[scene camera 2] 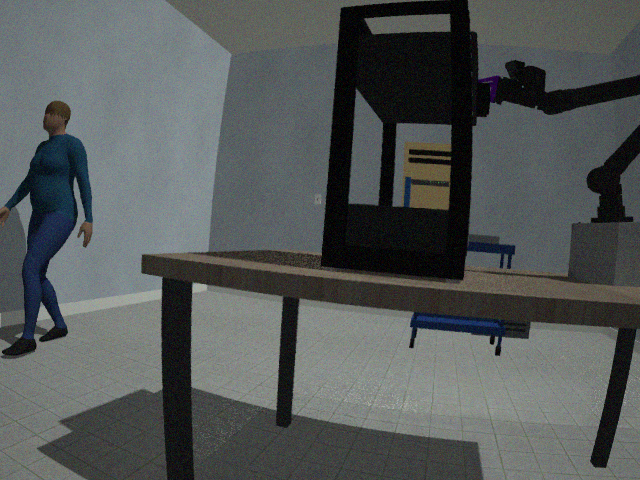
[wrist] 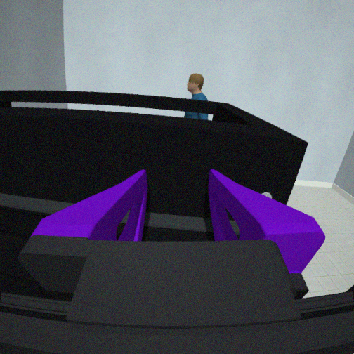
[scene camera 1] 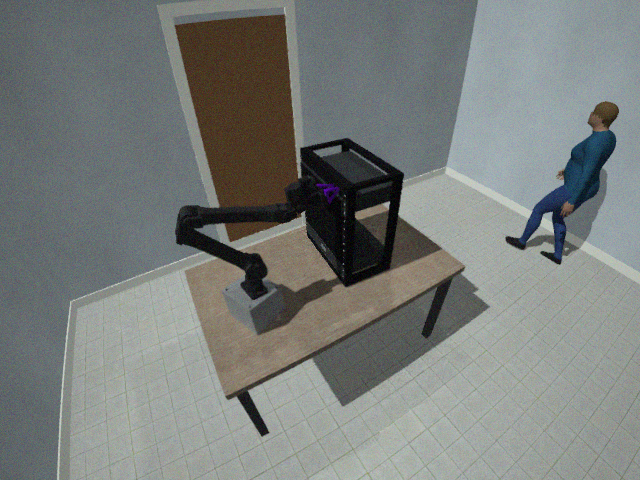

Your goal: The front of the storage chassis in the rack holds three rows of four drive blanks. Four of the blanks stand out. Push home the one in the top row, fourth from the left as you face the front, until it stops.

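Where they show: gripper, fingertip midpoint: (scene camera 1: 336, 187); arm's base at its link origin: (scene camera 2: 611, 222) (scene camera 1: 254, 289).
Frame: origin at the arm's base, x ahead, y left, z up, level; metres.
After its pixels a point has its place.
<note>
The black rack (scene camera 1: 349, 237) {x 0.447, y -0.168, z 0.165 m} (scene camera 2: 338, 155) {x 0.820, y 0.258, z 0.059 m} (wrist: 100, 97) stands upright on the table, with the dark storage chassis (scene camera 1: 354, 166) {x 0.700, y 0.058, z 0.362 m} (scene camera 2: 413, 77) {x 0.663, y 0.201, z 0.274 m} in its upper part. In the second scene view a dark block (scene camera 2: 482, 100) {x 0.464, y 0.087, z 0.280 m} juts from the chassis front beside the fingers; which blanks it belongs to I cannot tell. My gripper (scene camera 1: 336, 192) {x 0.445, y -0.082, z 0.396 m} (scene camera 2: 480, 81) {x 0.445, y -0.082, z 0.396 m} (wrist: 177, 177) is partly open and empty, its purple fingers pointing at the upper front of the rack. Whether they touch it is unclear. The separate blanks and rows cannot be made out in the dark; my gripper body hides the lower front in the wrist view.
The wooden table (scene camera 1: 289, 351) {x -0.018, y -0.275, z -0.180 m} (scene camera 2: 232, 266) {x 0.993, y 0.360, z -0.180 m} carries the rack and the grey arm base (scene camera 1: 253, 307) {x -0.061, y -0.097, z 0.008 m} (scene camera 2: 594, 253) {x 0.084, y 0.044, z -0.098 m}. A person (scene camera 1: 591, 149) (scene camera 2: 56, 170) (wrist: 196, 100) in a teal top is beyond the rack. A brown door (scene camera 1: 242, 113) is in the wall behind the table.
</note>
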